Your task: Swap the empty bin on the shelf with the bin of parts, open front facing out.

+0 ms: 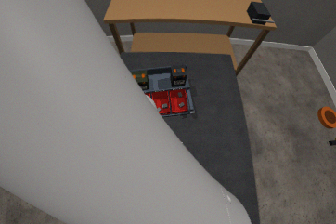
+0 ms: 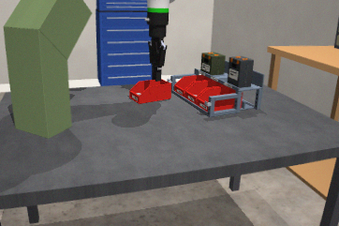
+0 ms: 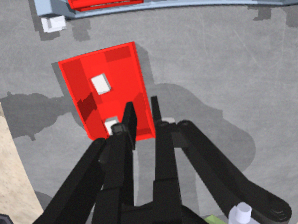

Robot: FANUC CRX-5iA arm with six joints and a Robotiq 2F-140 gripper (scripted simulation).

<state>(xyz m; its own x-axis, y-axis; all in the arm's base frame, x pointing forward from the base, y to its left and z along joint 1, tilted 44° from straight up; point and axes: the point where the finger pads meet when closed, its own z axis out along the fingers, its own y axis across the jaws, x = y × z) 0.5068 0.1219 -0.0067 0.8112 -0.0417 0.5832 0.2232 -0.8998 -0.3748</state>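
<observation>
Now: the part 10 mm ahead of my hand, 70 mm to the left of it and 120 mm below it. Round my hand: grey shelf (260 mm ahead, 40 mm to the right, 70 mm below); then dark box (340 mm ahead, 140 mm to the right, 30 mm above).
</observation>
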